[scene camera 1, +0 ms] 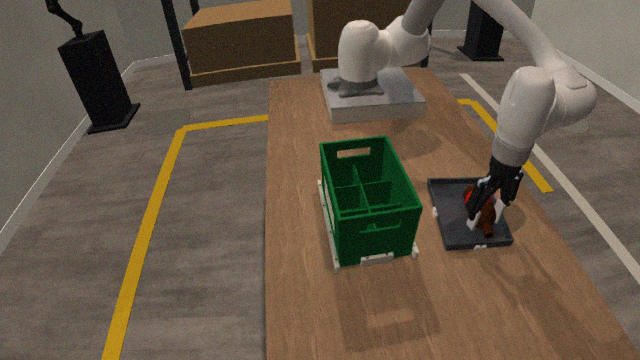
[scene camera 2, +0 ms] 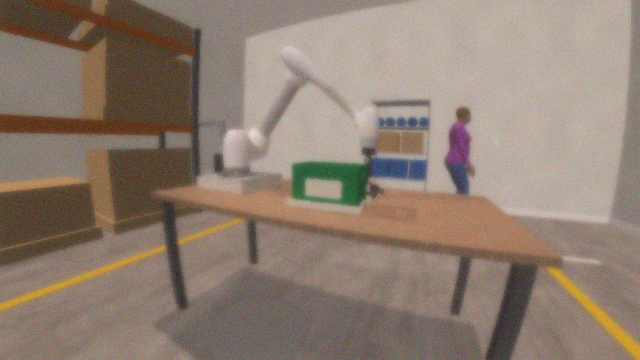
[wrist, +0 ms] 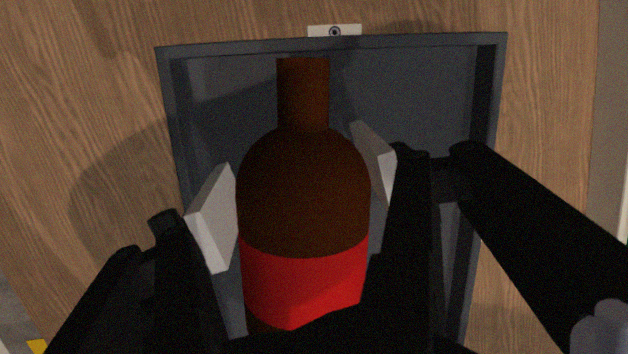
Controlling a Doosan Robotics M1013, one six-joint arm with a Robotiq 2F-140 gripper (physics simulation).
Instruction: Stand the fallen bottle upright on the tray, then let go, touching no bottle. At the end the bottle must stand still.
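Frame: origin at the arm's base, x left, y ahead, z down, level; centimetres.
Where they show: gripper, between the fingertips: point(scene camera 1: 482, 223) point(scene camera 2: 367, 190) point(wrist: 295, 164); arm's base, origin of its link: point(scene camera 1: 358, 86) point(scene camera 2: 237, 175).
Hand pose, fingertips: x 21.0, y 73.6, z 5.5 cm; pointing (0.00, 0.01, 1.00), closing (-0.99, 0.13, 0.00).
Note:
Things, the pixels of their top centre, and the offset from my fingertips. Level surfaces: height alone.
- brown bottle, centre of its top: point(wrist: 306, 238) point(scene camera 1: 486, 203) point(scene camera 2: 365, 178) dx -0.1, dy -1.6, dz -6.2 cm
- dark grey tray, centre of its top: point(wrist: 342, 245) point(scene camera 1: 468, 207) dx -2.0, dy -5.7, dz -0.9 cm
- green crate, centre of its top: point(scene camera 1: 366, 171) point(scene camera 2: 331, 163) dx -32.1, dy -8.4, dz -15.8 cm
- wooden table, height of its surface: dz +1.7 cm
The brown bottle point(scene camera 1: 489, 216) point(scene camera 2: 375, 190) point(wrist: 303, 200) with a red label lies on its side on the dark grey tray point(scene camera 1: 450, 227) point(wrist: 425, 40), its neck toward the tray's front wall in scene camera 1. My gripper point(scene camera 1: 485, 215) point(wrist: 295, 164) points down over the bottle and is shut on its body, one light pad on each side near the shoulder. In the wrist view the black finger parts hide the bottle's base. In scene camera 2 the tray is hidden and the bottle is small and blurred.
A green crate point(scene camera 1: 377, 237) point(scene camera 2: 353, 187) with compartments stands beside the tray on the wooden table point(scene camera 1: 300, 300) point(scene camera 2: 450, 225). The arm's base plate point(scene camera 1: 375, 111) is at the table's back. A person point(scene camera 2: 459, 150) stands beyond the table.

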